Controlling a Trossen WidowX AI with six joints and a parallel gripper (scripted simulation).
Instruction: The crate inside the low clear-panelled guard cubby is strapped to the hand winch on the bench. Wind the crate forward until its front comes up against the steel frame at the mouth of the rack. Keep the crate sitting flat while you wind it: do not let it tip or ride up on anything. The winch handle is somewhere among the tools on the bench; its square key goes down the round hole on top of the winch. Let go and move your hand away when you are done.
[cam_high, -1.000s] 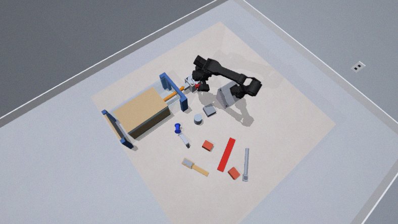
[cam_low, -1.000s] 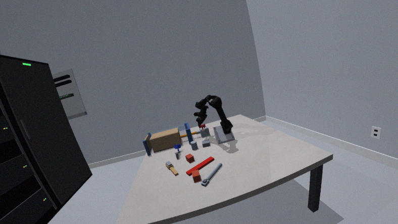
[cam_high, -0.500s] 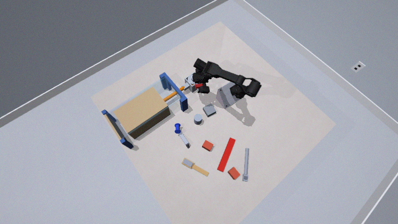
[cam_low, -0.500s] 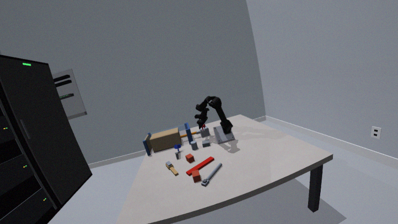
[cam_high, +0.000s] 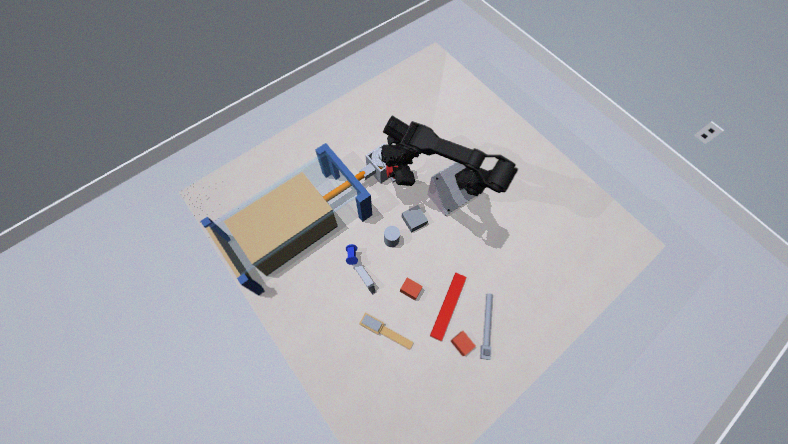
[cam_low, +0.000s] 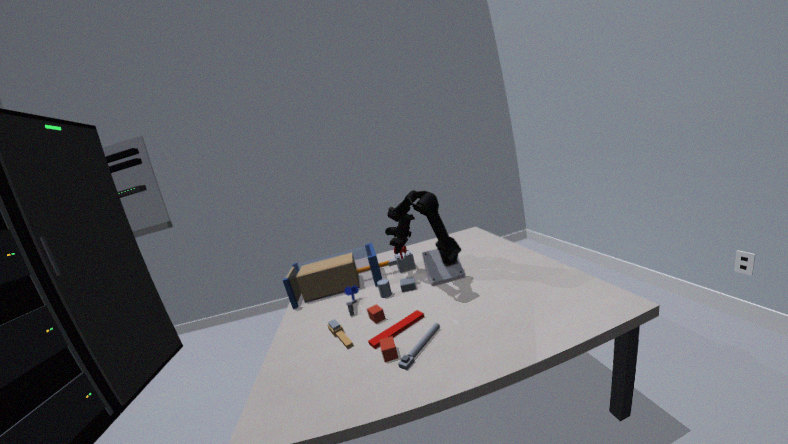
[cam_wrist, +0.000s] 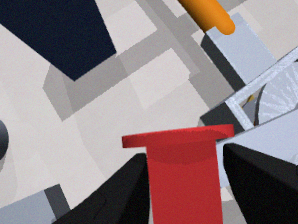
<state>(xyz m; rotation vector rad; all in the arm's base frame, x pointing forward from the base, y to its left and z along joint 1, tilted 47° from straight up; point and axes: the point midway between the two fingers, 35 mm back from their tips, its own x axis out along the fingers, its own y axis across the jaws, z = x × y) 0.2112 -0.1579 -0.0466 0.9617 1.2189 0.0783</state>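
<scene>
My gripper tip is 10 cm to the left of the grey winch, 10 cm above it and 5 cm past it. Round my gripper tip: red knob (1 cm to the left, 1 cm behind); then blue frame (13 cm ahead, 8 cm to the right, 3 cm below); then red-knobbed handle (3 cm to the right, 3 cm below, 2 cm behind).
</scene>
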